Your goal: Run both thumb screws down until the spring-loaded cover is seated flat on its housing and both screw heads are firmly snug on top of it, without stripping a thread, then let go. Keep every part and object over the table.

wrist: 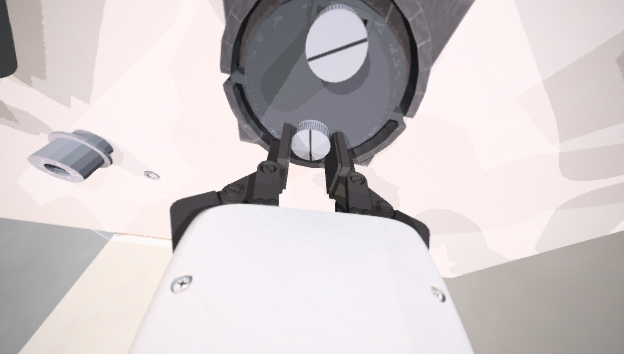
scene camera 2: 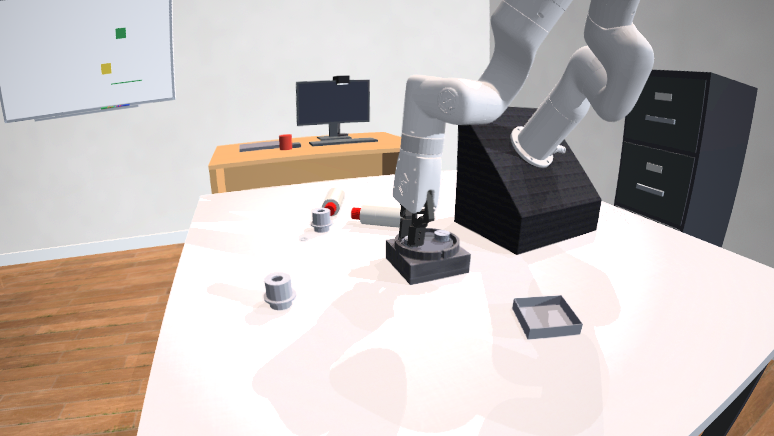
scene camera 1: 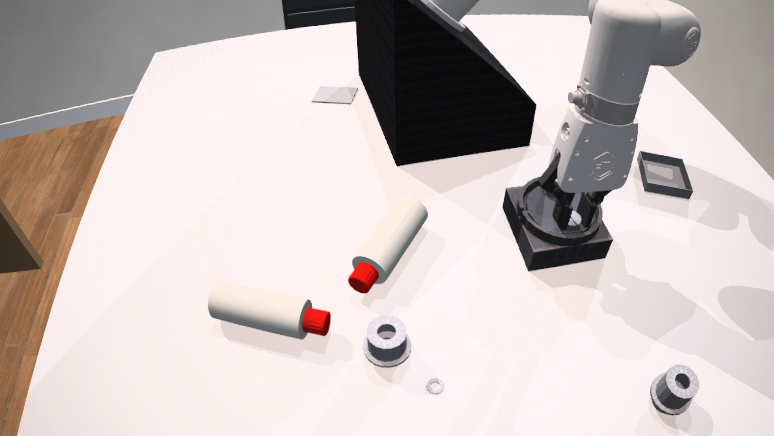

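Pixels of known places: gripper, between the fingertips: [wrist: 310, 143] [scene camera 2: 410, 241] [scene camera 1: 570, 222]; arm's base, origin of its link: [scene camera 2: 531, 147] [scene camera 1: 433, 8].
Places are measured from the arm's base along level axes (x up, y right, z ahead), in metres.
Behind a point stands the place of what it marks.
The dark square housing [scene camera 1: 568, 256] @[x -0.188, y -0.130, z 0.403 m] [scene camera 2: 439, 268] @[x -0.183, y -0.194, z 0.341 m] stands on the table with a round rim. The grey cover [scene camera 1: 537, 208] @[x -0.156, y -0.096, z 0.338 m] [wrist: 280, 75] @[x -0.156, y -0.103, z 0.334 m] lies inside that rim; whether it is seated flat I cannot tell. My gripper [scene camera 1: 576, 216] @[x -0.150, y -0.133, z 0.375 m] [scene camera 2: 410, 232] @[x -0.150, y -0.133, z 0.375 m] [wrist: 310, 143] @[x -0.150, y -0.133, z 0.375 m] points down over the housing, shut on the near thumb screw [wrist: 311, 144] @[x -0.143, y -0.133, z 0.370 m], whose slot runs up and down in the wrist view. The other thumb screw [scene camera 2: 441, 235] @[x -0.142, y -0.142, z 0.316 m] [wrist: 337, 45] @[x -0.142, y -0.129, z 0.306 m] is free of the fingers; its slot is slanted, its head looks larger, and a shadow lies beside it on the cover.
Two cream bottles with red caps [scene camera 1: 395, 232] @[x -0.159, y 0.102, z 0.359 m] [scene camera 1: 259, 308] @[x -0.159, y 0.272, z 0.464 m], two flanged grey parts [scene camera 1: 386, 346] @[x -0.157, y 0.128, z 0.527 m] [scene camera 1: 672, 392] @[x -0.158, y -0.183, z 0.639 m] and a small ring [scene camera 2: 303, 238] @[x -0.207, y 0.083, z 0.558 m] lie off the housing's side. A shallow tray [scene camera 2: 555, 332] @[x -0.197, y -0.431, z 0.253 m] and the black arm base [scene camera 1: 444, 97] @[x -0.086, y 0.008, z 0.160 m] [scene camera 2: 560, 216] @[x -0.139, y -0.134, z -0.003 m] stand on other sides.
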